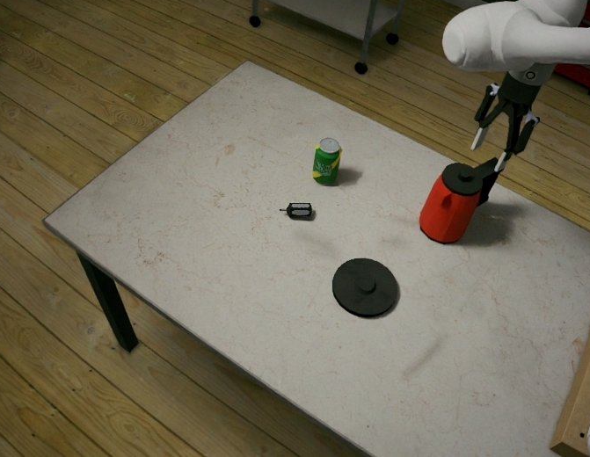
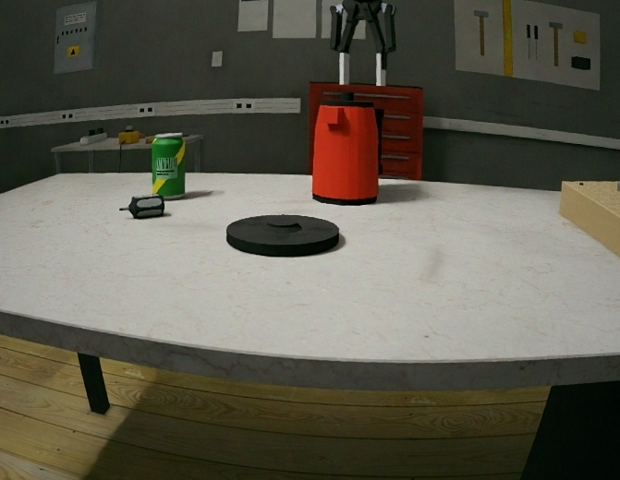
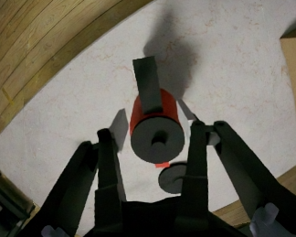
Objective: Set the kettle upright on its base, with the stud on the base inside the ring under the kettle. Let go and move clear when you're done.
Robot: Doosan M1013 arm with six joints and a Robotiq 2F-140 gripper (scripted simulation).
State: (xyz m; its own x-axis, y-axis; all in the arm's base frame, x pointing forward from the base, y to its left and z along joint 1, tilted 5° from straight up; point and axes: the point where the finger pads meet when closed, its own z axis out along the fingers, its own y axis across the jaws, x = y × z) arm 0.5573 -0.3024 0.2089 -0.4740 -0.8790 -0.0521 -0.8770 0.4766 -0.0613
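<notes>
The red kettle lies 2 cm ahead of my hand, 3 cm to the left of it and 15 cm below it. Round my hand: black round base 13 cm ahead, 33 cm to the left, 23 cm below; black tool 37 cm ahead, 22 cm to the left, 23 cm below.
</notes>
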